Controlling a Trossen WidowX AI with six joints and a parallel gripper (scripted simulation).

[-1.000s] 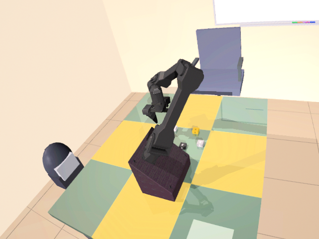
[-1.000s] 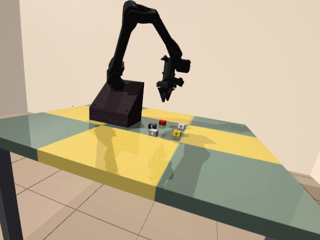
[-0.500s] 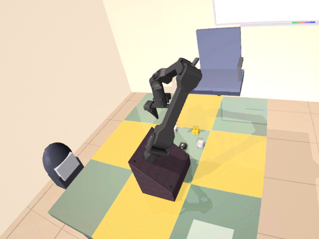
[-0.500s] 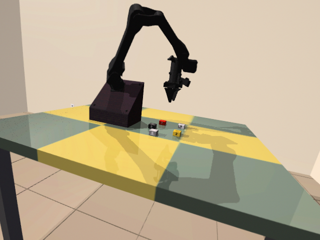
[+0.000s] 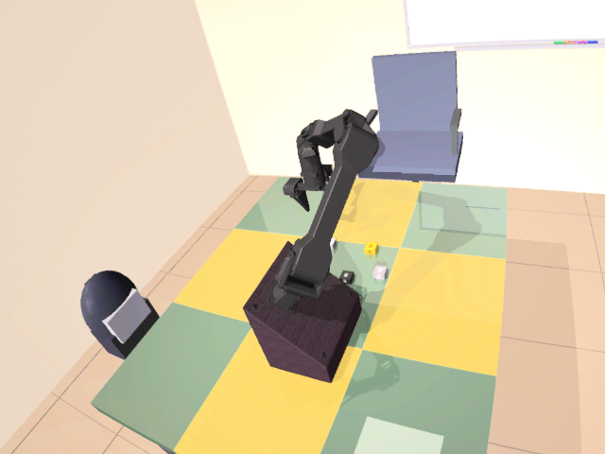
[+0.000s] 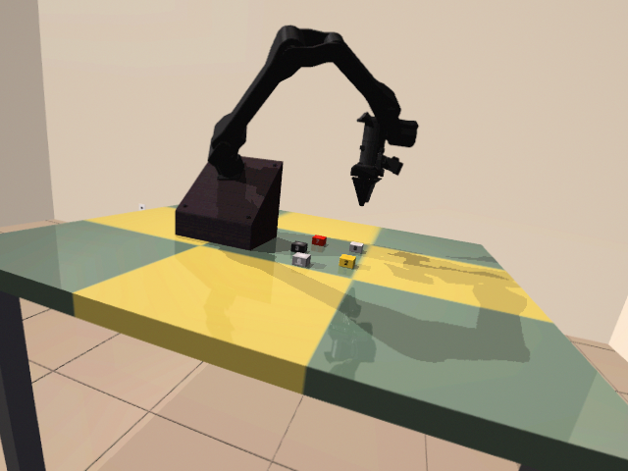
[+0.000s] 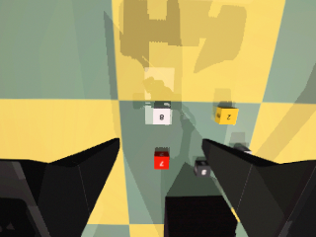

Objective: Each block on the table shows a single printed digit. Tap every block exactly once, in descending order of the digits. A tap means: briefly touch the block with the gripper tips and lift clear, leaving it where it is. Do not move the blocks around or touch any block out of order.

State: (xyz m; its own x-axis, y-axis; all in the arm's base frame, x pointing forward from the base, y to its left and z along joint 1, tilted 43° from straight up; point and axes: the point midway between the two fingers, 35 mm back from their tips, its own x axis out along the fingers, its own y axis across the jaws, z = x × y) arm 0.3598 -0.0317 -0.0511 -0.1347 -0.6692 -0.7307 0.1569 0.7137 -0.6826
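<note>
Now: the white block 120 mm below my gripper tip and 10 mm to the right of it. The rest, counted from my gripper tip: yellow block: 140 mm to the right, 120 mm below, 20 mm behind; black block: 150 mm behind, 120 mm below, 90 mm to the right; red block: 120 mm below, 110 mm behind, 10 mm to the left.
</note>
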